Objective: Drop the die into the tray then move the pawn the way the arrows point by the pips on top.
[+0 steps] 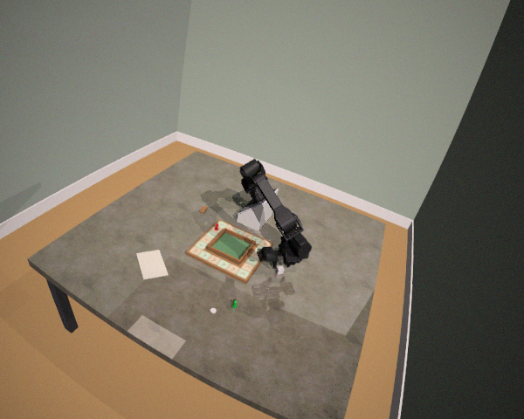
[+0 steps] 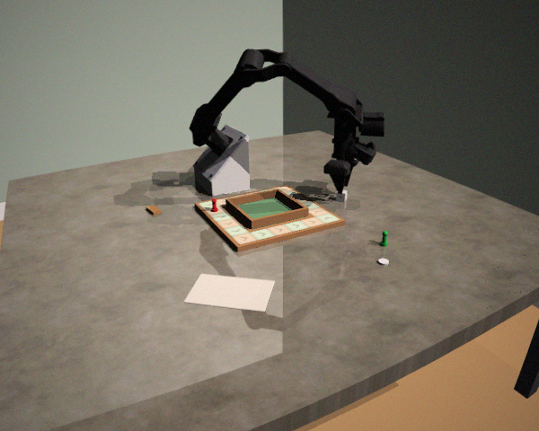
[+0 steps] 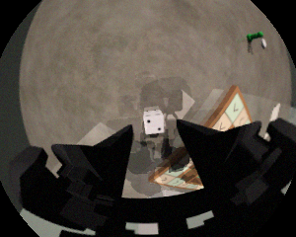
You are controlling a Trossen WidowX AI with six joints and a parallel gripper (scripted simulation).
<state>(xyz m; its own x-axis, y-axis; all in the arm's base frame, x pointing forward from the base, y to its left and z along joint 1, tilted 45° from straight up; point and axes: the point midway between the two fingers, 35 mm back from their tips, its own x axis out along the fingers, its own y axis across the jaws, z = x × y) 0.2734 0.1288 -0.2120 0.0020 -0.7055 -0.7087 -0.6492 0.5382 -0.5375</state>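
Right now the white die is 2 cm below my gripper tip. The rest, counted from my gripper tip: green pawn 26 cm ahead, 7 cm to the right, 1 cm below; then white disc 33 cm ahead, 12 cm to the right, 3 cm below; then green dice tray 23 cm to the right, 2 cm below.
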